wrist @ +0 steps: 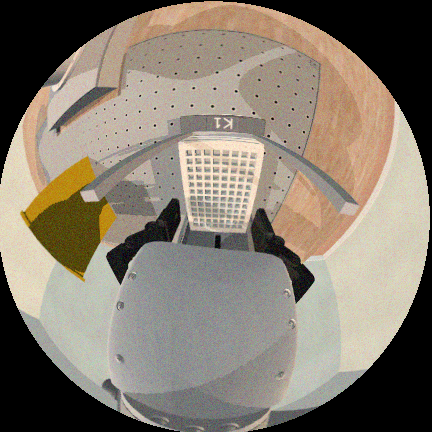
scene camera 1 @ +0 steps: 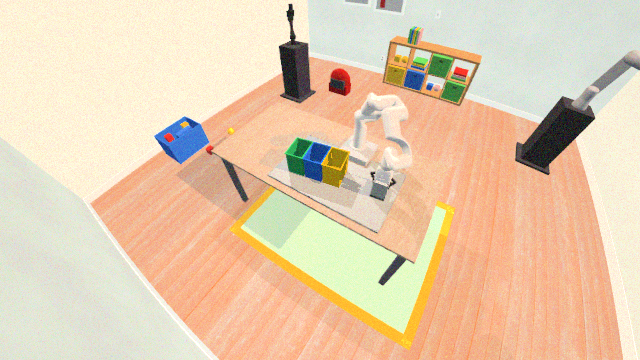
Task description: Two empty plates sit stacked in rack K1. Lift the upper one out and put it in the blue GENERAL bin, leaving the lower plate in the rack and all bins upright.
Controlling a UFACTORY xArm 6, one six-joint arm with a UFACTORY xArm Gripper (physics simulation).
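Places are measured from the arm's base along level axes (x ahead, y left, z up), in centimetres.
Where they show: gripper, fingertip midpoint: [wrist: 216, 213]; arm's base at its link origin: [scene camera 1: 358, 145].
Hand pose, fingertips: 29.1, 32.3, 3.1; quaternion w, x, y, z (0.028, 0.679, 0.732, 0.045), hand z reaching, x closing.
Note:
Things, the pixels of their top centre, and the offset from my fingertips, as dx, dy, dz. Level surfaces: height alone.
- Rack K1 at its top centre: [wrist: 214, 286] [scene camera 1: 384, 175] -2.4, -0.1, +8.5
- cream grid-patterned plate at its top centre: [wrist: 219, 195] -1.3, +0.0, -1.6
- blue bin at its top centre: [scene camera 1: 317, 152] +7.4, -44.5, +11.6
- green bin at its top centre: [scene camera 1: 299, 147] +10.1, -57.4, +11.6
- yellow bin at its top centre: [wrist: 46, 248] [scene camera 1: 336, 157] +4.7, -31.6, +11.6
- board at its surface level: dz -6.4
- wooden table at its surface level: dz -7.6
Rack K1 [scene camera 1: 379, 192] [wrist: 192, 123] is a grey holder on the perforated board, with its label facing up in the wrist view. A cream grid-patterned plate [wrist: 221, 145] lies in it. The second plate cannot be made out apart from it. My gripper [scene camera 1: 383, 180] [wrist: 216, 213] is open and empty over the rack, with one black finger near each long side of the plate. How deep the fingertips sit is hard to tell. The blue bin [scene camera 1: 314, 171] stands upright on the board, to the left of the rack in the scene view; it does not show in the wrist view.
A green bin [scene camera 1: 295, 164] and a yellow bin [scene camera 1: 333, 176] [wrist: 70, 235] stand upright on either side of the blue one, the yellow nearest the rack. Two grey curved arms rise from the rack's label end in the wrist view. The board [scene camera 1: 360, 215] lies on a wooden table [scene camera 1: 410, 230].

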